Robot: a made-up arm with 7 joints.
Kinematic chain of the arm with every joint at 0, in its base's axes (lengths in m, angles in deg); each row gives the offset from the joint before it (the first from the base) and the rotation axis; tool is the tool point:
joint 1: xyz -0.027 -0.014 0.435 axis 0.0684 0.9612 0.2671
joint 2: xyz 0 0.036 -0.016 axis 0.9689 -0.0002 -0.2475
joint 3: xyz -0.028 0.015 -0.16 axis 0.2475 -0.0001 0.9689
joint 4: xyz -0.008 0.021 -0.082 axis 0.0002 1 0
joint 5: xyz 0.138 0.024 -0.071 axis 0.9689 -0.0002 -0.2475
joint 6: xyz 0.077 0.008 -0.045 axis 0.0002 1 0
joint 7: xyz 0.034 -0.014 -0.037 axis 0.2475 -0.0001 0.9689
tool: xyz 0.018 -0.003 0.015
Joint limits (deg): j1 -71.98..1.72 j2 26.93..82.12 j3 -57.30..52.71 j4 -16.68..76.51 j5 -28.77..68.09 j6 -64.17..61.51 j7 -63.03..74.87
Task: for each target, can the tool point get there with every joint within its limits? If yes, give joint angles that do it. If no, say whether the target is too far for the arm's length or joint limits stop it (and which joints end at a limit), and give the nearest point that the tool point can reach.
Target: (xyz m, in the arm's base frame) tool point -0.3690 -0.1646 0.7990
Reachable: no: joint limits stop it (at a limit: joint 1, joint 2, joint 3, joint 4, joint 5, joint 6) | nearest point -0.0516 0.2221 0.7057 | short by 0.509 m
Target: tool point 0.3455 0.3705 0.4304
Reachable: yes | joints -36.71 73.24 -8.57 22.61 14.47 -0.85 1.92
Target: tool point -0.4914 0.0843 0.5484
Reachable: no: joint limits stop it (at a limit: joint 1, joint 2, joint 3, joint 4, joint 5, joint 7) | nearest point -0.0896 0.2899 0.6882 | short by 0.472 m
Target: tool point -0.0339 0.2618 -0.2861
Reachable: no: too far | nearest point -0.0300 0.2186 -0.0875 | short by 0.203 m
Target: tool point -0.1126 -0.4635 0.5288
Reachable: no: joint limits stop it (at a limit: joint 1, joint 2, joint 3, joint 4) | nearest point 0.2687 -0.1697 0.4349 | short by 0.490 m
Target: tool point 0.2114 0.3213 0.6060
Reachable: yes | joints -48.07 55.11 41.11 -8.78 9.96 -17.41 36.05
